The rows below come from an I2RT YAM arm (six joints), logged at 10 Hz.
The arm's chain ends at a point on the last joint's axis. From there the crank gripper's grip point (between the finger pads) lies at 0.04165 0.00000 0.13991 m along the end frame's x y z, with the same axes.
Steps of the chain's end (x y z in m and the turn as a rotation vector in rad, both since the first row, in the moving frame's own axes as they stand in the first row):
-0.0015, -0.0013, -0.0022, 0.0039, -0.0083, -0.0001
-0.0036, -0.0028, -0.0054, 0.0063, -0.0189, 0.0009
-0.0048, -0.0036, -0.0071, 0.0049, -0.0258, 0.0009
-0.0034, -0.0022, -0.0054, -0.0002, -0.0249, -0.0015
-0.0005, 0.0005, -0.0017, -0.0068, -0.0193, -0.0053
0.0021, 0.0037, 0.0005, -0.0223, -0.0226, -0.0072
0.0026, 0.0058, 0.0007, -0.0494, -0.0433, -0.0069
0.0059, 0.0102, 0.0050, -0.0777, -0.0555, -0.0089
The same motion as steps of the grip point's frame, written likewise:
-0.0027, -0.0019, -0.0019, 0.0039, -0.0083, -0.0001
-0.0063, -0.0036, -0.0046, 0.0063, -0.0189, 0.0009
-0.0084, -0.0043, -0.0061, 0.0049, -0.0258, 0.0009
-0.0069, -0.0022, -0.0044, -0.0002, -0.0249, -0.0015
-0.0032, 0.0012, -0.0009, -0.0068, -0.0193, -0.0053
-0.0011, 0.0065, 0.0014, -0.0223, -0.0226, -0.0072
-0.0035, 0.0125, 0.0022, -0.0494, -0.0433, -0.0069
-0.0019, 0.0208, 0.0067, -0.0777, -0.0555, -0.0089

